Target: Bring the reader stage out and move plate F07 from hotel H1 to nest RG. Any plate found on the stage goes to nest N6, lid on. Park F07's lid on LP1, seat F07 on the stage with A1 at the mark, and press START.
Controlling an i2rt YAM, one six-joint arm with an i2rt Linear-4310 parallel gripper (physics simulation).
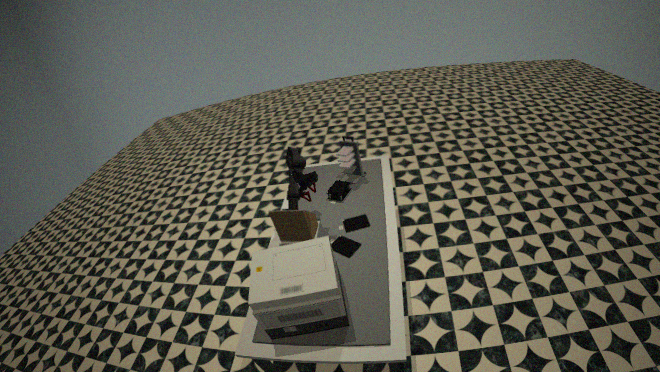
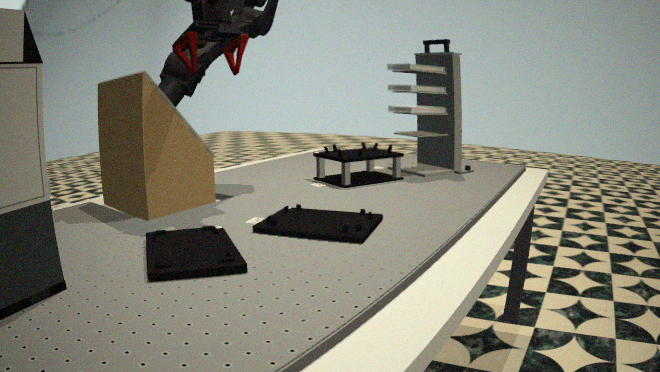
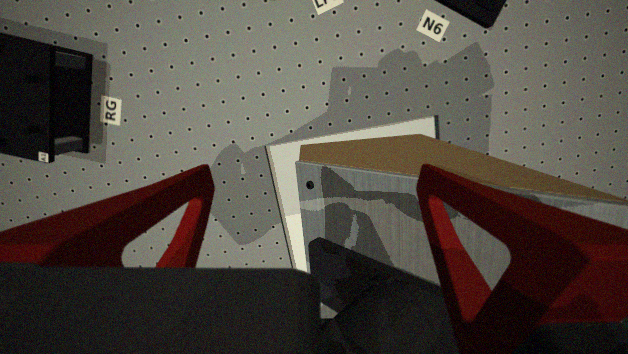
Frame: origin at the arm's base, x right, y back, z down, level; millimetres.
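Seen in the pictures: gripper, fingertip midpoint: [image 1: 313, 196] [image 2: 215, 74] [image 3: 315, 176]; arm's base, origin of the base link: [image 1: 293, 212] [image 2: 152, 114] [image 3: 404, 309].
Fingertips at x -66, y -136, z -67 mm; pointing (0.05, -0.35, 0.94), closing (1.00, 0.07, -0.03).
Note:
Pixels of each thing's middle, then the offset from my fingertips to it. "spot": a spot on its surface instead. Level surfaces: height alone.
- hotel, body centre: [image 2: 428, 102] [image 1: 349, 158] dz +66, dx -559, dy -136 mm
- raised black nest RG, body centre: [image 2: 359, 162] [image 1: 339, 189] dz +202, dx -343, dy -68 mm
- flat black pad, surface spot: [image 2: 320, 225] [image 1: 358, 224] spot: dz +230, dx +13, dy -259 mm
- black nest N6, body centre: [image 2: 189, 248] [image 1: 344, 245] dz +231, dx +203, dy -200 mm
- reader, body centre: [image 1: 299, 286] dz +85, dx +632, dy -64 mm
- grey perforated table top, its level: dz +240 mm
- black top handle, surface spot: [image 2: 437, 42] spot: dz -101, dx -587, dy -155 mm
My gripper [image 1: 312, 196] [image 2: 214, 74] [image 3: 315, 176] is open and empty, high above the table beside the wedge box. The hotel [image 1: 358, 159] [image 2: 435, 112] stands at the far end, with several light, plate-like items on its shelves; I cannot read which is F07. The raised black nest RG [image 1: 339, 190] [image 2: 357, 155] [image 3: 25, 100] looks empty. A flat black pad [image 1: 356, 222] [image 2: 320, 225], apparently LP1, and the black nest N6 [image 1: 346, 246] [image 2: 195, 252] [image 3: 475, 7] look empty. The reader [image 1: 295, 270] [image 2: 20, 125] stands at the near end; no extended stage or START button shows.
A tan wedge-shaped box [image 1: 295, 227] [image 2: 122, 145] [image 3: 360, 155] with a sloping grey face stands between the arm and the reader. The grey perforated table top [image 1: 370, 300] [image 2: 300, 285] [image 3: 175, 75] has a white border [image 1: 397, 300] [image 2: 440, 280]. The hotel has a black top handle [image 2: 437, 42].

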